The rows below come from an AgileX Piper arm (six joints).
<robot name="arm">
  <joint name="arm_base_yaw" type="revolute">
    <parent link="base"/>
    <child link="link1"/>
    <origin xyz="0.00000 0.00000 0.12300" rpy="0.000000 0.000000 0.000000"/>
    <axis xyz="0 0 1"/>
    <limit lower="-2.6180" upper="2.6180"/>
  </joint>
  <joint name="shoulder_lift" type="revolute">
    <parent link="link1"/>
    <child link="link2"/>
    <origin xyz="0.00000 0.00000 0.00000" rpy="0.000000 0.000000 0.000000"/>
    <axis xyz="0 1 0"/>
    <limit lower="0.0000" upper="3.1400"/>
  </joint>
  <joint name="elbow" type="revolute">
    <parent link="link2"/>
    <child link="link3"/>
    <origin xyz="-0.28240 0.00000 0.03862" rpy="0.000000 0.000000 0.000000"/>
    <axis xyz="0 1 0"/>
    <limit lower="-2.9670" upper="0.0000"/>
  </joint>
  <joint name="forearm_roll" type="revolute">
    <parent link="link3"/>
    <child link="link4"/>
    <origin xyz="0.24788 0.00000 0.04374" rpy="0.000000 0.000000 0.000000"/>
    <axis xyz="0.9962 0 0.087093"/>
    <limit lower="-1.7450" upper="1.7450"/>
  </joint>
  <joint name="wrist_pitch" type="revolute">
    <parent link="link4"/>
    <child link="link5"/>
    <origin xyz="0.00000 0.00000 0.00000" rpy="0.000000 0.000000 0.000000"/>
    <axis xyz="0 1 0"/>
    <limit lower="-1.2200" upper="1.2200"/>
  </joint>
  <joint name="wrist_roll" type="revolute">
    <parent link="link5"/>
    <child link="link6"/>
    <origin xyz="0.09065 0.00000 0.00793" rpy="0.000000 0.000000 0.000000"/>
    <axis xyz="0.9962 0 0.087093"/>
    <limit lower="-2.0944" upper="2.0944"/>
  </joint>
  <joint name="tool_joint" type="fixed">
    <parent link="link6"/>
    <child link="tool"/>
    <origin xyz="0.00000 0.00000 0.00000" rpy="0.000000 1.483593 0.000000"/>
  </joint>
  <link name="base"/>
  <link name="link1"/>
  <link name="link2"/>
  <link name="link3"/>
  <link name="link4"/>
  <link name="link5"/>
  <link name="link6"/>
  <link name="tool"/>
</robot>
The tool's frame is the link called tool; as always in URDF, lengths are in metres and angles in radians.
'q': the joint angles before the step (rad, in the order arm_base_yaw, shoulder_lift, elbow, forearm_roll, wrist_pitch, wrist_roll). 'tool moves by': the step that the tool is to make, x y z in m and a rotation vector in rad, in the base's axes. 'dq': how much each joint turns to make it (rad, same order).
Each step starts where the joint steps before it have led.
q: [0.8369 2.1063 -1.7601 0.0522 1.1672 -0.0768]
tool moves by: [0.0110 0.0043 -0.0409 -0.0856 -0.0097 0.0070]
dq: [0.0011 0.0961 -0.0060 -0.0692 -0.0332 0.0143]
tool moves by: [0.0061 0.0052 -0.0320 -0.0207 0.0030 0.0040]
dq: [-0.0001 0.0740 -0.0045 -0.0132 -0.0520 0.0020]
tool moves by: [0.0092 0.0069 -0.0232 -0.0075 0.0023 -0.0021]
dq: [-0.0041 0.0778 -0.0521 -0.0039 -0.0185 0.0002]
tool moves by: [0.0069 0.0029 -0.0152 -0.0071 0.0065 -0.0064]
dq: [-0.0067 0.0528 -0.0403 0.0000 -0.0029 -0.0002]
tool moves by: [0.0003 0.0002 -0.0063 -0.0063 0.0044 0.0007]
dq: [0.0000 0.0139 -0.0012 -0.0012 -0.0051 0.0000]
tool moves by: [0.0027 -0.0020 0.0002 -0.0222 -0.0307 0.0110]
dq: [0.0001 -0.0004 0.0008 -0.0428 -0.0044 0.0087]
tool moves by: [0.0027 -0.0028 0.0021 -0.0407 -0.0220 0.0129]
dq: [0.0001 0.0012 -0.0102 -0.0480 0.0247 0.0065]
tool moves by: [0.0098 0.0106 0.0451 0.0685 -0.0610 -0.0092]
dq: [-0.0002 -0.0314 -0.1226 0.0047 0.0628 0.0000]
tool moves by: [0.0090 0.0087 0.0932 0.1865 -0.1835 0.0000]
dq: [0.0001 -0.0918 -0.1740 -0.0091 0.0044 0.0011]
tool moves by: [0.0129 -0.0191 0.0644 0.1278 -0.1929 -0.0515]
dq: [-0.0355 -0.0921 -0.0473 -0.0663 -0.0827 0.0319]
